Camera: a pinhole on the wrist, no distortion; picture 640 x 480 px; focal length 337.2 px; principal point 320.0 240.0 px. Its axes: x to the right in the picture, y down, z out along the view. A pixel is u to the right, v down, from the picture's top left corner.
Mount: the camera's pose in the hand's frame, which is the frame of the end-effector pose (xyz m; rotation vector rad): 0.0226 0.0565 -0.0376 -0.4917 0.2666 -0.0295
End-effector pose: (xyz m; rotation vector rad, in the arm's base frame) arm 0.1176 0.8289 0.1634 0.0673 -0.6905 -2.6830
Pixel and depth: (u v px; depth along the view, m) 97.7 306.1 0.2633
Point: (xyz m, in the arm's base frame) 0.2441 0.7558 0.4530
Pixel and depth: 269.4 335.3 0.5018
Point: 0.1439 0.6153 0.6649
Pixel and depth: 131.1 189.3 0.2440
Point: 0.1799 0.8242 0.4259
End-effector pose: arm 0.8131 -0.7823 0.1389 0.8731 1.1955 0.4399
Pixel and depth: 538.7 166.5 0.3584
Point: 1.1762 -0.5442 0.0562
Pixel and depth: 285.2 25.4 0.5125
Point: 1.3781 -0.8903 0.1348
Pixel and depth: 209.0 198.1 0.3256
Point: 1.1046 -0.7675 0.3069
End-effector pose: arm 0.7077 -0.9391 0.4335 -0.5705 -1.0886 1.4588
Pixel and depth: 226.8 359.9 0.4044
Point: 0.2929 -0.9651 0.2272
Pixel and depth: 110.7 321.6 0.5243
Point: 0.1633 -1.1727 0.2069
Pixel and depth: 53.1 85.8 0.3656
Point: 0.3330 -1.2019 0.4956
